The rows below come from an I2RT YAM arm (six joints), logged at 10 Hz.
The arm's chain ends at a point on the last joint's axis. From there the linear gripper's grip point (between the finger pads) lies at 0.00 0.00 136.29 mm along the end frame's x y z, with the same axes.
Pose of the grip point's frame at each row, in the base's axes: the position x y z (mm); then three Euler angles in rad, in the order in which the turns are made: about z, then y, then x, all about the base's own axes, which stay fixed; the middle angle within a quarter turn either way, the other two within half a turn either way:
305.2 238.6 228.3 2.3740 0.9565 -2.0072
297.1 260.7 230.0 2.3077 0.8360 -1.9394
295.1 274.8 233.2 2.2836 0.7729 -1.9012
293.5 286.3 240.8 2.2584 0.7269 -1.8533
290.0 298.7 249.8 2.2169 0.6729 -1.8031
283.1 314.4 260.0 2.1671 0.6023 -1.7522
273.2 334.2 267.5 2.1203 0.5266 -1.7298
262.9 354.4 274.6 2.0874 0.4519 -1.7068
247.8 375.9 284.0 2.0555 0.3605 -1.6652
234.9 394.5 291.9 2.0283 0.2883 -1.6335
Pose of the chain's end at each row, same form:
193.8 167.4 261.5 2.3740 0.9565 -2.0072
196.0 175.5 262.9 2.3077 0.8360 -1.9394
199.9 182.5 264.9 2.2836 0.7729 -1.9012
202.9 188.5 269.2 2.2584 0.7269 -1.8533
205.1 195.0 274.3 2.2169 0.6729 -1.8031
205.9 203.9 280.3 2.1671 0.6023 -1.7522
204.7 217.9 286.2 2.1203 0.5266 -1.7298
203.4 232.9 291.2 2.0874 0.4519 -1.7068
199.7 248.9 296.0 2.0555 0.3605 -1.6652
196.1 264.1 300.1 2.0283 0.2883 -1.6335

